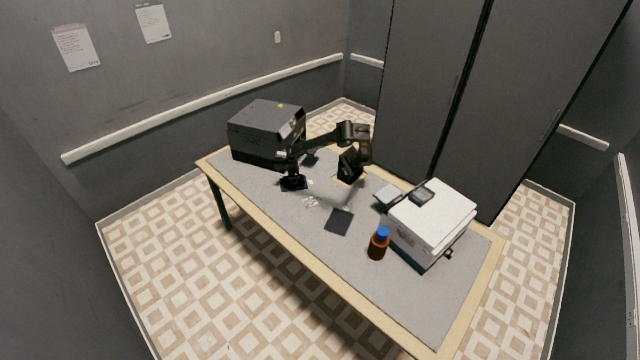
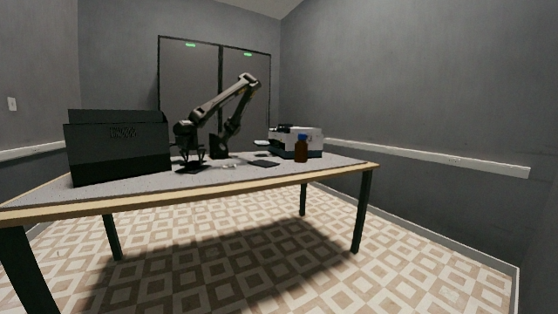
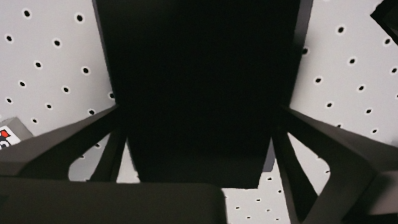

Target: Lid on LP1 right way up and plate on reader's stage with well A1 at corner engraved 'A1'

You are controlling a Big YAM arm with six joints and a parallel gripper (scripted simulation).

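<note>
Now: the dark lid right at my hand. From my hand the other things lie so: LP1 label: 8 cm behind, 7 cm to the left, 4 cm below; then dark flat pad: 39 cm to the left, 6 cm ahead, 3 cm below; then white multi-well plate: 52 cm to the left, 20 cm behind, 6 cm above.
</note>
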